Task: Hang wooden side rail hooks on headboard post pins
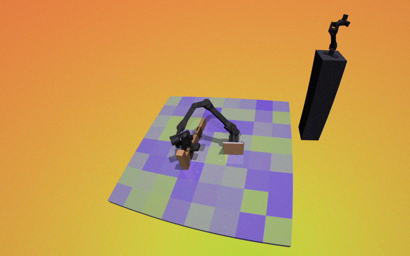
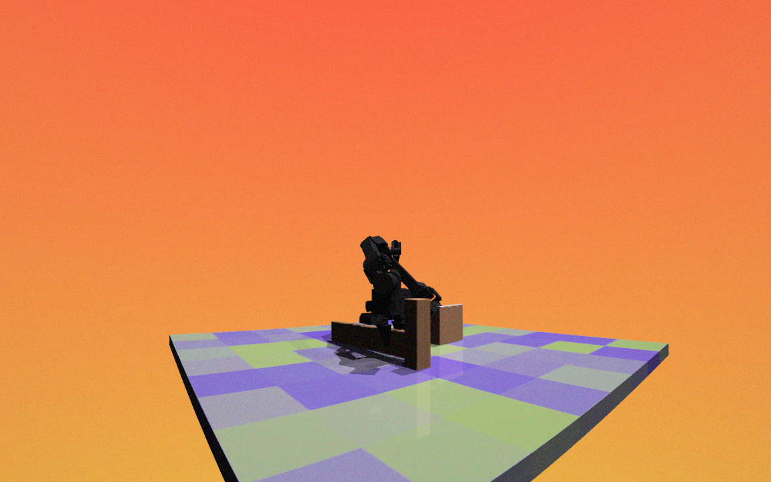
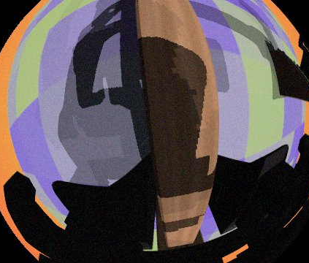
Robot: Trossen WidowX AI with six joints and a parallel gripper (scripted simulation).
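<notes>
My gripper tip is now 1 cm short of the wooden headboard post, 11 cm to the right of it and 5 cm below it.
</notes>
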